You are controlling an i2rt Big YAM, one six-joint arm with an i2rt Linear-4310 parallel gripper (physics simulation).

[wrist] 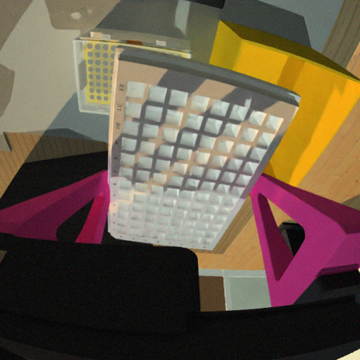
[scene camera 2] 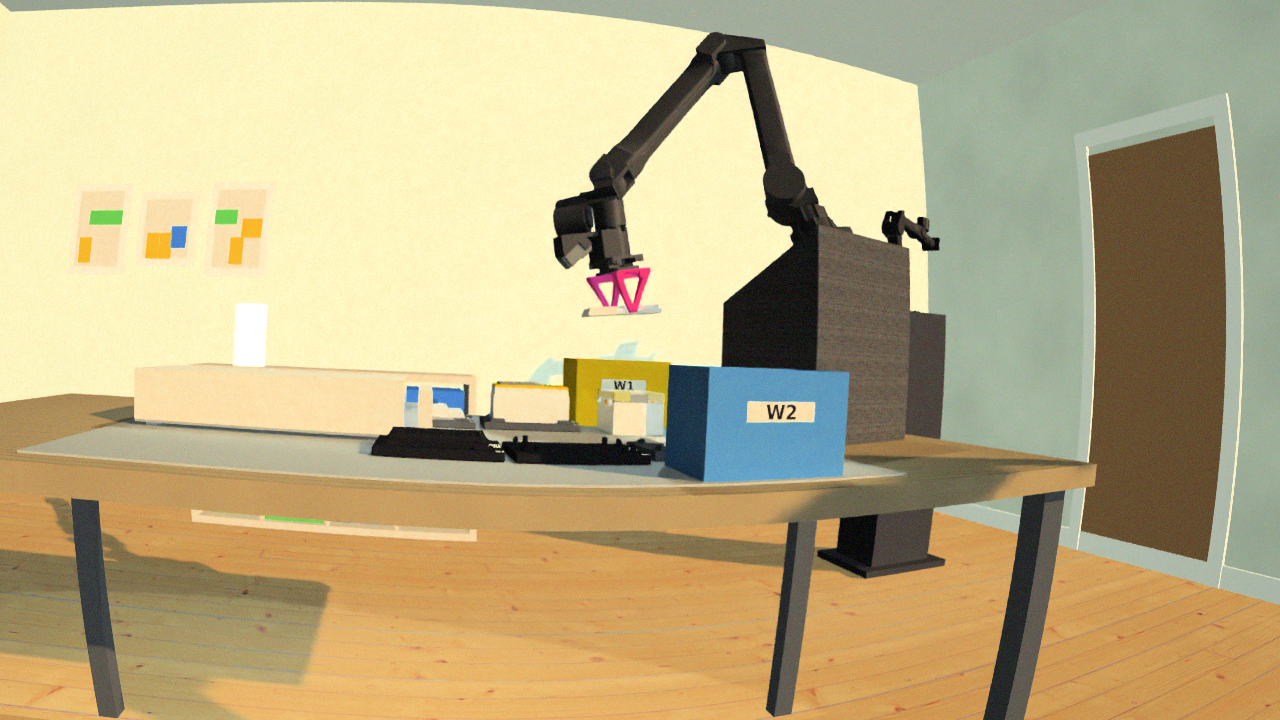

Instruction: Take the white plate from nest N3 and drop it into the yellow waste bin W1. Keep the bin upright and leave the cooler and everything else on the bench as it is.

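Frame: origin at the arm's base, x left, y back, z up, level; millimetres.
Where they show: gripper, fingertip midpoint: [scene camera 2: 622,313]; arm's base, origin of the base link: [scene camera 2: 822,253].
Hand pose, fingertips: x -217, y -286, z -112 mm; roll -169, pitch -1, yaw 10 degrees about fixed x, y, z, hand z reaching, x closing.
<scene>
Things, the pixels of their top centre, and the offset from my fingertips. "pt": a spot on its surface instead.
- white plate, surface spot: [scene camera 2: 601,311] pt dx +40, dy -47, dz -1 mm
- yellow waste bin W1, middle of its top: [scene camera 2: 615,360] dx -98, dy +16, dz -83 mm
- blue bin W2, middle of its top: [scene camera 2: 759,368] dx +543, dy +23, dz -83 mm
- clear box with a yellow rack, middle of its top: [scene camera 2: 631,391] dx +59, dy +5, dz -134 mm
- yellow-topped white box, middle of its top: [scene camera 2: 528,382] dx +28, dy -167, dz -126 mm
- long beige unit, middle of its top: [scene camera 2: 274,372] dx +221, dy -602, dz -120 mm
The white plate [scene camera 2: 601,311] [wrist: 185,145] is held between the pink fingers of my gripper [scene camera 2: 619,308] [wrist: 180,178], with its grid of square wells showing in the wrist view. My gripper is shut on its two long sides. In the scene view the plate is roughly level, well above the bench and above the yellow waste bin W1 [scene camera 2: 577,394] [wrist: 305,115]. The bin stands upright. In the wrist view the plate covers part of the bin, which shows beyond the plate's upper right side. Nest N3 cannot be told apart from the other dark nests.
A blue bin W2 [scene camera 2: 776,447] stands in front of W1. A clear box with a yellow rack [scene camera 2: 626,415] [wrist: 99,75] is beside W1. Black nests [scene camera 2: 438,444] [scene camera 2: 580,452], a yellow-topped white box [scene camera 2: 529,402] and a long beige unit [scene camera 2: 286,398] are on the bench.
</scene>
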